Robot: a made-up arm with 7 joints. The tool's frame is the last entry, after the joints.
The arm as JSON. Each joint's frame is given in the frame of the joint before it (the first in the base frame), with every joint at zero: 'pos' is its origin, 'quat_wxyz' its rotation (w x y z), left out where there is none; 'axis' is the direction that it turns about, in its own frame. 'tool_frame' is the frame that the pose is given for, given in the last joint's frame.
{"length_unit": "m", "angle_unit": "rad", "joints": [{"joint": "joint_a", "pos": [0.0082, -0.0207, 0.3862], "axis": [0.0, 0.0, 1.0]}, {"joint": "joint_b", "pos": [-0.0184, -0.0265, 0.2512], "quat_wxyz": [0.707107, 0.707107, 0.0, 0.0], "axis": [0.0, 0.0, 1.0]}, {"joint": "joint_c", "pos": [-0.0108, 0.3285, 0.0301], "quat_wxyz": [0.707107, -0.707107, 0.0, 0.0], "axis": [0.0, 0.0, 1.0]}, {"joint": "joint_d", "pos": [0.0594, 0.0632, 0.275], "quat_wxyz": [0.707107, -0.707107, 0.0, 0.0], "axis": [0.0, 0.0, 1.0]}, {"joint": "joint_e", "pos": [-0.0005, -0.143, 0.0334], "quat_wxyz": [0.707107, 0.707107, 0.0, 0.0], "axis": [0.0, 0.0, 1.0]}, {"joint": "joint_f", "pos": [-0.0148, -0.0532, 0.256], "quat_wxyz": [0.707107, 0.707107, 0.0, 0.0], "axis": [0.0, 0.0, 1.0]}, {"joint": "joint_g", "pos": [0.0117, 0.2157, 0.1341], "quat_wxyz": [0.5, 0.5, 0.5, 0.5], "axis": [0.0, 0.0, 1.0]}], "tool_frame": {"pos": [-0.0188, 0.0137, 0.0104], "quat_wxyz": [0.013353, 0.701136, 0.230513, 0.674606]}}
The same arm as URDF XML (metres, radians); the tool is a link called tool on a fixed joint. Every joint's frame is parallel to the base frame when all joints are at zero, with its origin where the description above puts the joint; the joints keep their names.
<robot name="arm">
<link name="base_link"/>
<link name="link1"/>
<link name="link2"/>
<link name="link3"/>
<link name="link4"/>
<link name="link5"/>
<link name="link6"/>
<link name="link7"/>
<link name="tool"/>
<joint name="joint_a" type="continuous"><parent link="base_link"/><child link="link1"/><origin xyz="0.0082 -0.0207 0.3862"/><axis xyz="0 0 1"/></joint>
<joint name="joint_b" type="continuous"><parent link="link1"/><child link="link2"/><origin xyz="-0.0184 -0.0265 0.2512"/><axis xyz="0 -1 0"/></joint>
<joint name="joint_c" type="continuous"><parent link="link2"/><child link="link3"/><origin xyz="-0.0108 -0.0301 0.3285"/><axis xyz="0 0 1"/></joint>
<joint name="joint_d" type="continuous"><parent link="link3"/><child link="link4"/><origin xyz="0.0594 0.0632 0.275"/><axis xyz="0 1 0"/></joint>
<joint name="joint_e" type="continuous"><parent link="link4"/><child link="link5"/><origin xyz="-0.0005 0.0334 0.143"/><axis xyz="0 0 1"/></joint>
<joint name="joint_f" type="continuous"><parent link="link5"/><child link="link6"/><origin xyz="-0.0148 -0.0532 0.256"/><axis xyz="0 -1 0"/></joint>
<joint name="joint_g" type="continuous"><parent link="link6"/><child link="link7"/><origin xyz="0.0117 -0.1341 0.2157"/><axis xyz="1 0 0"/></joint>
<joint name="tool_fixed" type="fixed"><parent link="link7"/><child link="tool"/><origin xyz="0.0104 -0.0137 -0.0188" rpy="0.3102 0.0165 -0.3483"/></joint>
</robot>

